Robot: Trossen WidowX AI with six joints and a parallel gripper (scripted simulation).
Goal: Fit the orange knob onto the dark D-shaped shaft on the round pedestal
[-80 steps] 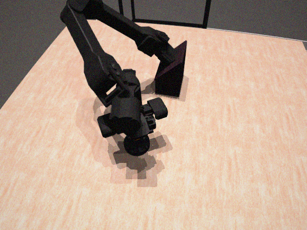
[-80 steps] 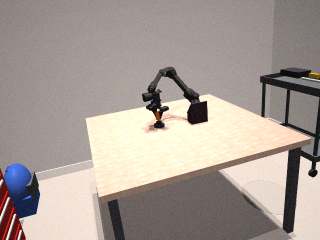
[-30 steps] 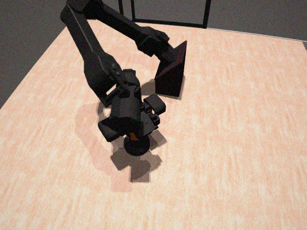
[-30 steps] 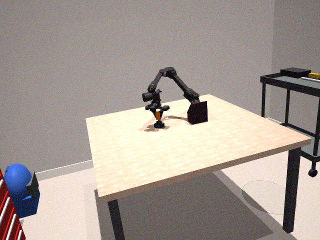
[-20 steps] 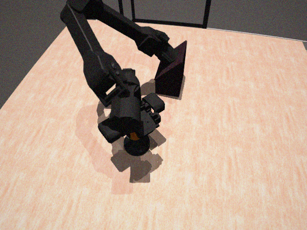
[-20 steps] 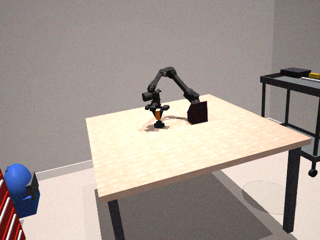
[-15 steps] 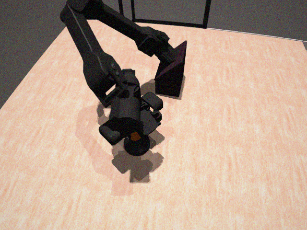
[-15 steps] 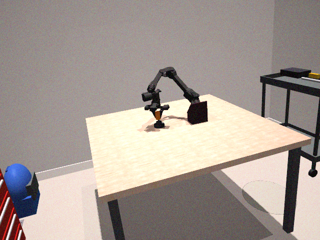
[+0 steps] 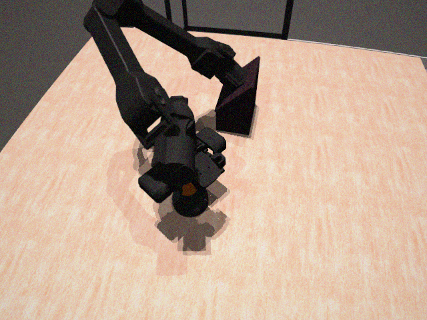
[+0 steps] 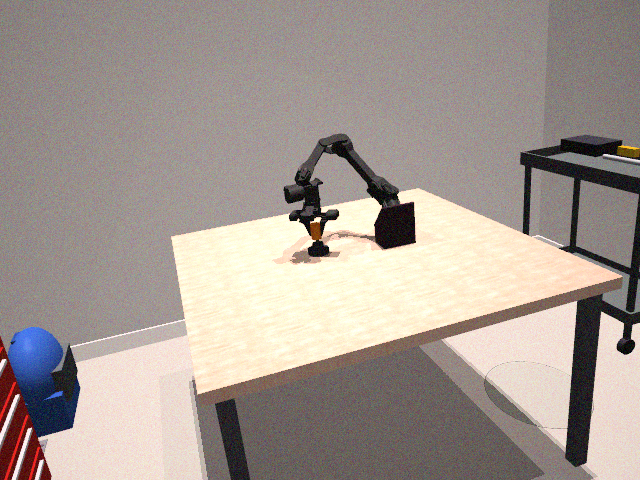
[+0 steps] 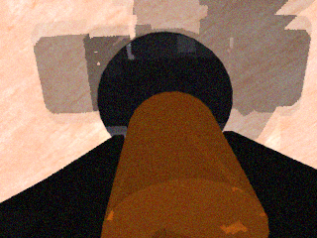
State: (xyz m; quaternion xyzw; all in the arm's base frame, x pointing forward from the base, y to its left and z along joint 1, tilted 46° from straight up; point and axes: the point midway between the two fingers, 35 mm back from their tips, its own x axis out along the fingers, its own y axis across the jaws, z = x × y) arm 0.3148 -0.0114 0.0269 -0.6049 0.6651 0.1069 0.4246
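My gripper tip is 20 mm below the orange knob. The rest, counted from my gripper tip: round pedestal 40 mm below.
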